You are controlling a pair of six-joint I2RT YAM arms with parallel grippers.
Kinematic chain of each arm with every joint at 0, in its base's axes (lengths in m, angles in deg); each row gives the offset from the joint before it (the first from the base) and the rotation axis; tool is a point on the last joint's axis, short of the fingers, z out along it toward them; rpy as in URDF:
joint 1: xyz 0 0 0.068 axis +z
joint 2: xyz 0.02 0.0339 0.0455 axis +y
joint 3: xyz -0.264 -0.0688 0 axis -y
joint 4: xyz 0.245 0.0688 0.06 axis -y
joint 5: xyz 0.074 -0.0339 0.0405 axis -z
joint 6: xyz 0.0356 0 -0.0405 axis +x
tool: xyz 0 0 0 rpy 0 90 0
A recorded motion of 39 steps. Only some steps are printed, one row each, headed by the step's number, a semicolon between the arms.
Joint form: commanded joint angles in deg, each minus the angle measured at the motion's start. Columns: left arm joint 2, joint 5, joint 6, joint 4, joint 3, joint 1; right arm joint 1, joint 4, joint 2, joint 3, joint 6, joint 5.
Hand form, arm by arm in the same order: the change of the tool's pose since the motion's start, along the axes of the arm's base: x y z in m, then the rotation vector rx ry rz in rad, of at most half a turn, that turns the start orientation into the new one. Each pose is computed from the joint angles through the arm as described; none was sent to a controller.
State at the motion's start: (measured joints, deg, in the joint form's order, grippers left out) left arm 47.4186 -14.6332 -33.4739 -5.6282 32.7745 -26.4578; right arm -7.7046 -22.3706 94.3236 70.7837 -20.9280 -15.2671
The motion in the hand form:
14: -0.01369 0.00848 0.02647 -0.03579 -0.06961 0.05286; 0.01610 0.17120 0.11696 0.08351 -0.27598 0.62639
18: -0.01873 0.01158 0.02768 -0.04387 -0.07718 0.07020; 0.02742 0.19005 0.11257 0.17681 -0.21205 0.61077
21: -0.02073 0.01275 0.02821 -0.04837 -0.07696 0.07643; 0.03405 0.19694 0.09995 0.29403 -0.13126 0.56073
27: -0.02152 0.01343 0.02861 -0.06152 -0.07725 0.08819; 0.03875 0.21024 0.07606 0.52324 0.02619 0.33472
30: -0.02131 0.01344 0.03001 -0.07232 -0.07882 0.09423; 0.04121 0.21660 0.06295 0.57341 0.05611 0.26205
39: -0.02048 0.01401 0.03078 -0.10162 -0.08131 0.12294; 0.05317 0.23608 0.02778 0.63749 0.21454 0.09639
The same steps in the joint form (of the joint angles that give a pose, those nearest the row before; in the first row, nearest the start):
14: -4.96 -2.94 -1.07 -3.77 3.00 -0.08; 24.66 -8.03 5.16 27.47 -4.74 -11.01
18: -6.63 -3.82 -1.59 -4.74 2.73 -0.08; 26.60 -8.92 9.20 31.60 1.49 -12.15
21: -7.25 -4.09 -1.94 -5.36 2.73 -0.09; 27.04 -7.34 10.97 31.09 9.48 -14.17
27: -7.52 -4.53 -2.82 -5.53 2.73 -0.09; 28.62 -1.19 12.11 26.87 30.82 -12.33
30: -7.43 -4.70 -3.44 -5.54 3.00 -0.09; 29.41 2.24 12.81 24.67 36.55 -10.50
39: -7.25 -5.76 -5.37 -5.18 3.08 0.00; 31.35 0.92 18.35 26.16 47.56 -7.32

